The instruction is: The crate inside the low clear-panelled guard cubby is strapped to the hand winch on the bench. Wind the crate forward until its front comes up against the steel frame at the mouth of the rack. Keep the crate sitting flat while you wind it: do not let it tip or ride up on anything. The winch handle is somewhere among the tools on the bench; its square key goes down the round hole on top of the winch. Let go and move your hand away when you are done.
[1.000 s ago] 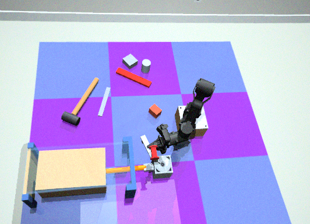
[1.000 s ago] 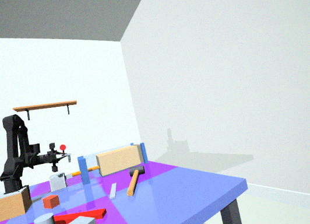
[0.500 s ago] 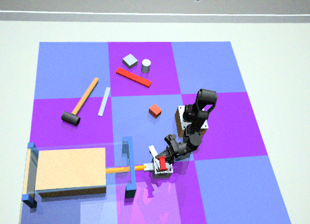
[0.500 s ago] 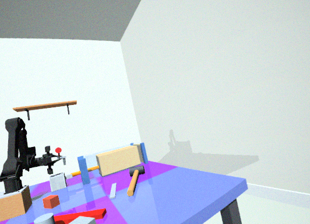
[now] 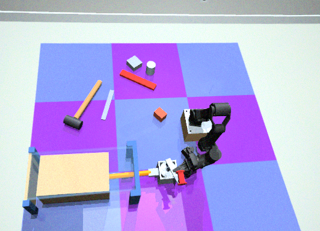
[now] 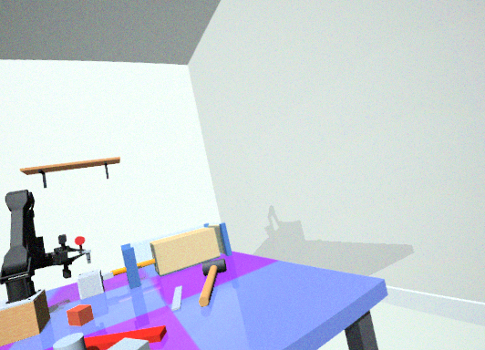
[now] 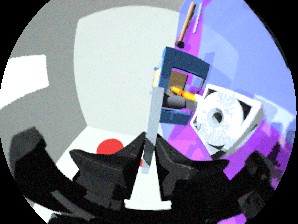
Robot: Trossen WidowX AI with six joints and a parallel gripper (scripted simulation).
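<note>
Right now the red knob is 30 mm behind my gripper tip, 40 mm to the left of it and 40 mm above it. From my gripper tip the other things lie so: winch handle: 10 mm behind, 10 mm to the left, 10 mm above; then winch: 50 mm to the right, 150 mm below; then grey strip: 370 mm ahead, 410 mm to the right, 180 mm below.
</note>
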